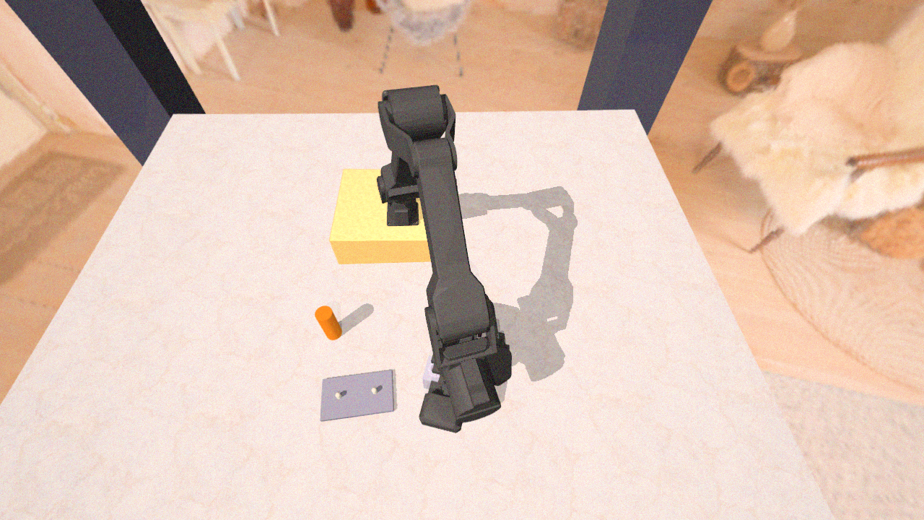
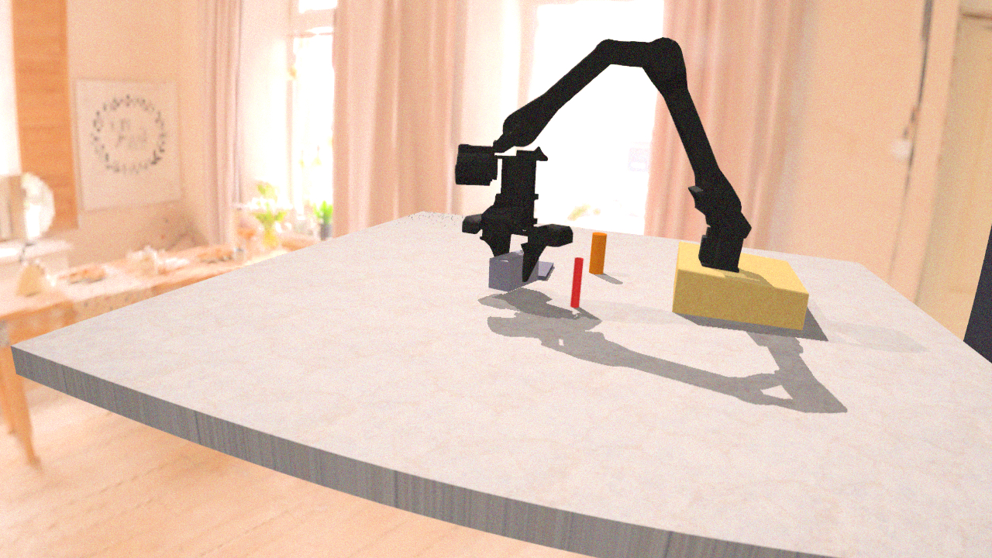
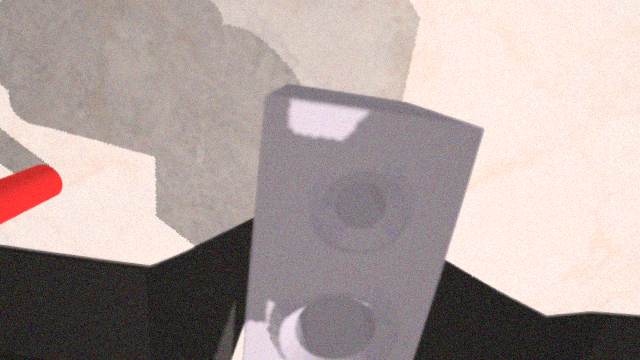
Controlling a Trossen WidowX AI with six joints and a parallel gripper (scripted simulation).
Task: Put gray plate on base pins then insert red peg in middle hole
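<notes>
My gripper tip is now 170 mm to the left of the base and 20 mm above it. The rest, counted from my gripper tip: gray plate: 30 mm above; orange cylinder: 220 mm to the right, 120 mm behind, 20 mm above; red peg: 110 mm behind, 30 mm to the left, 20 mm above.
</notes>
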